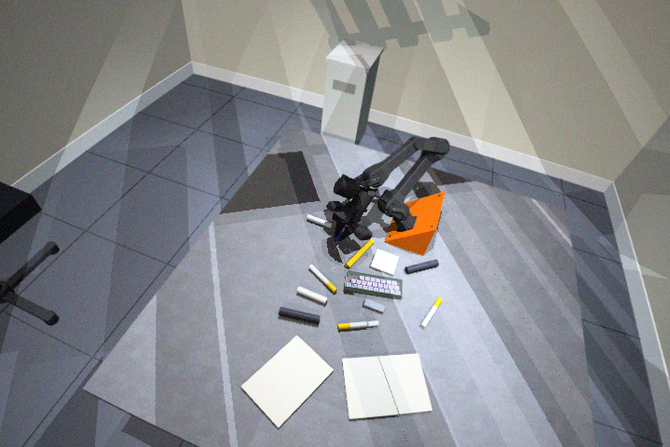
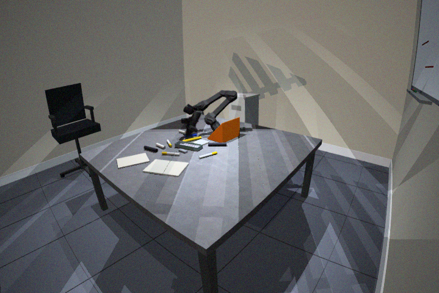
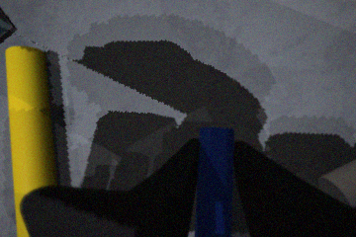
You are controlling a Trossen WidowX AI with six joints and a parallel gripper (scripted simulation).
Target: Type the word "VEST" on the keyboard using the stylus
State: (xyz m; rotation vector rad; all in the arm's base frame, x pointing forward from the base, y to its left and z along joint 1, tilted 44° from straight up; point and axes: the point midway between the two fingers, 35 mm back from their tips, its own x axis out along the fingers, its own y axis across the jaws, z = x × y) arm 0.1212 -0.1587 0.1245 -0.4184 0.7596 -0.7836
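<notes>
The blue stylus is 6 cm behind my gripper tip and 3 cm to the left of it. From my gripper tip the other things lie so: grey block 19 cm ahead, 20 cm to the left; then white pad 2 cm ahead, 18 cm to the left.
</notes>
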